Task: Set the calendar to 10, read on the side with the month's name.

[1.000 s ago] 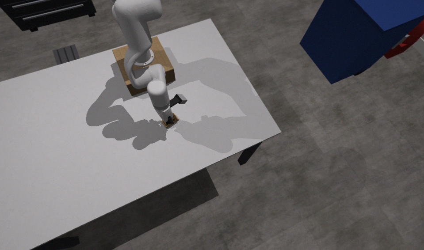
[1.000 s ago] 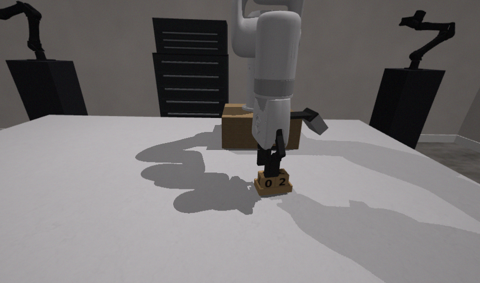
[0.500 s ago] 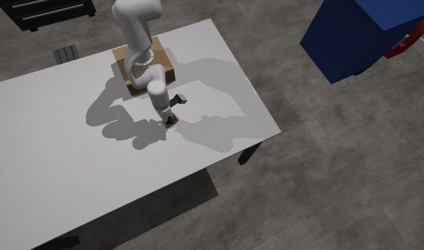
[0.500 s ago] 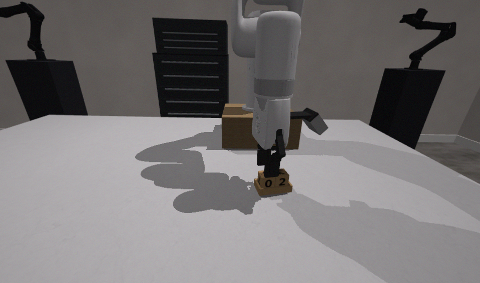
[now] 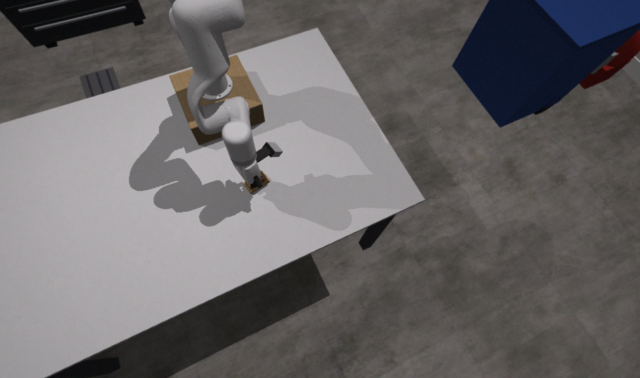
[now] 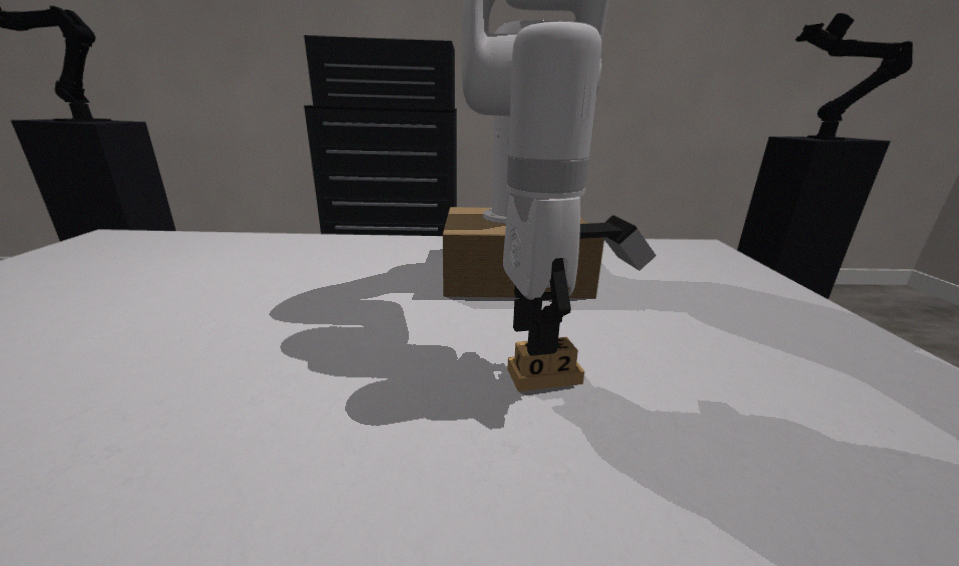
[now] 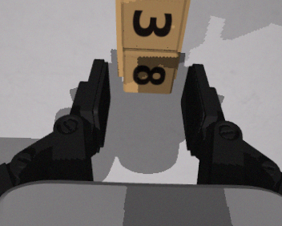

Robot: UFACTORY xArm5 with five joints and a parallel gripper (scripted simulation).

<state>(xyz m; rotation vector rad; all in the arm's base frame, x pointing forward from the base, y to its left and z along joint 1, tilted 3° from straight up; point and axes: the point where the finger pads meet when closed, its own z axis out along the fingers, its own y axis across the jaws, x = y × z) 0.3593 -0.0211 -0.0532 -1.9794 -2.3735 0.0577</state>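
The wooden calendar tray is 2 cm to the left of my hand and 6 cm below it.
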